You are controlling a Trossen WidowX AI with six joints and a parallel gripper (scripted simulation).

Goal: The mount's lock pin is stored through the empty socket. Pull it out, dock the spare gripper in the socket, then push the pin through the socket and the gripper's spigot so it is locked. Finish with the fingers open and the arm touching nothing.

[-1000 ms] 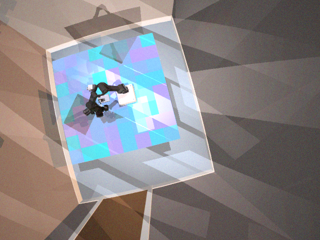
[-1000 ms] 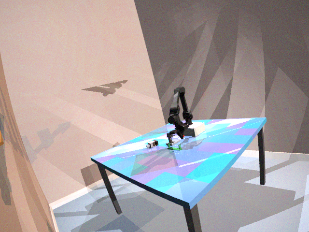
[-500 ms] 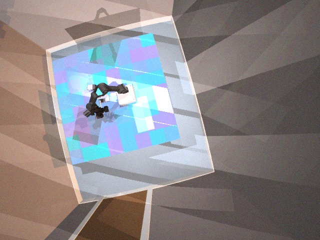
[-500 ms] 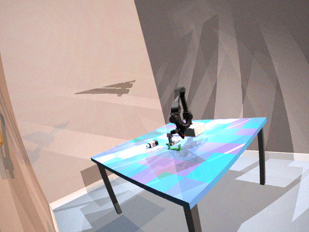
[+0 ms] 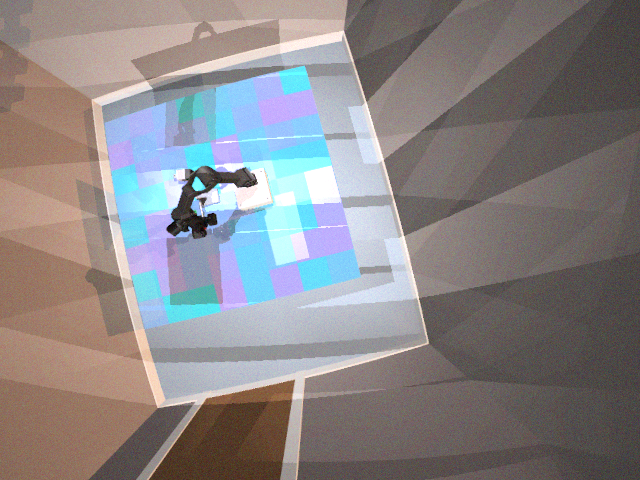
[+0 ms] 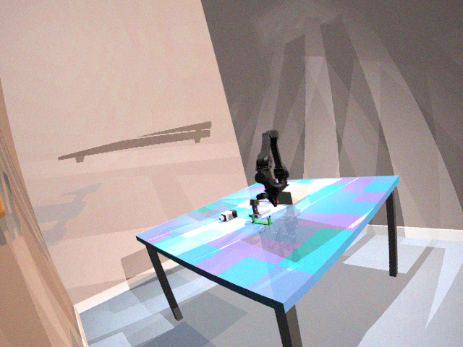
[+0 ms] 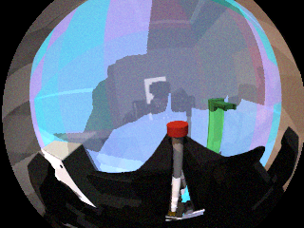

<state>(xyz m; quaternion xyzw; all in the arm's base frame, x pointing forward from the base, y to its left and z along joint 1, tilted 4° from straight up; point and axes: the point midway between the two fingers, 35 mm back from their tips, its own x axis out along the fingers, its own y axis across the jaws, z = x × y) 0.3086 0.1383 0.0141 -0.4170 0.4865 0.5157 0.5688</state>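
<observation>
Right now my gripper tip is 8 cm short of the green mount, 5 cm to the left of it and 4 cm above it. From my gripper tip the other things lie so: grey mount 3 cm behind, 16 cm to the right, 1 cm below; spare gripper 6 cm ahead, 33 cm to the right, 4 cm below.
</observation>
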